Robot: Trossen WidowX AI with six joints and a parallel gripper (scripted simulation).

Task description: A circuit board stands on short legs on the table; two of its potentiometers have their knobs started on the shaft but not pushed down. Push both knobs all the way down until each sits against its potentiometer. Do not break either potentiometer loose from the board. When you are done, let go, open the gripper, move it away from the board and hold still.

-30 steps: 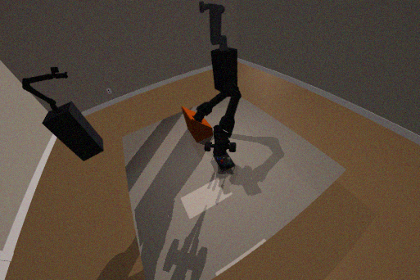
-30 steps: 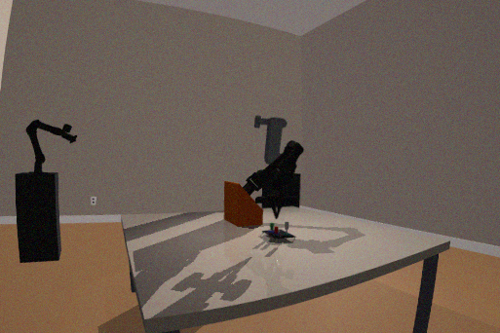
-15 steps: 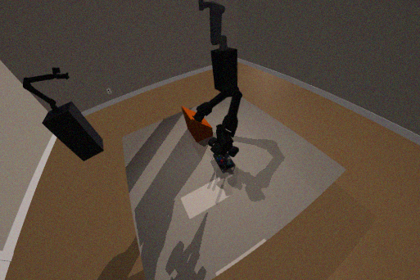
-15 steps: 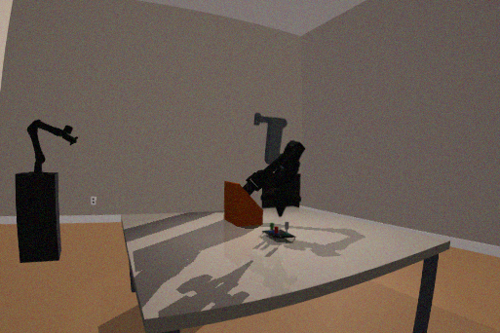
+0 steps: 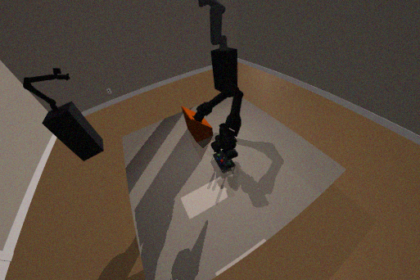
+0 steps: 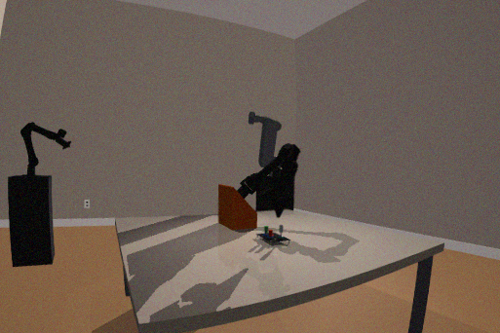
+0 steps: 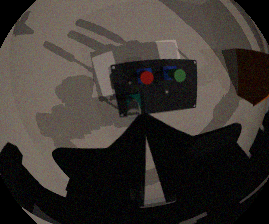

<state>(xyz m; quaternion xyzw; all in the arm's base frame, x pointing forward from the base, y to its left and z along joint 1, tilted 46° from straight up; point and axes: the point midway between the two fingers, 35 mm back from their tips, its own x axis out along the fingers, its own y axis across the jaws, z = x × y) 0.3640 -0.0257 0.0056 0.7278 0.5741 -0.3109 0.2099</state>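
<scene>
The white knob is 10 mm ahead of my gripper tip, 10 mm to the left of it and 60 mm below it. Also, from my gripper tip: green knob 60 mm behind, 20 mm to the right, 70 mm below.
</scene>
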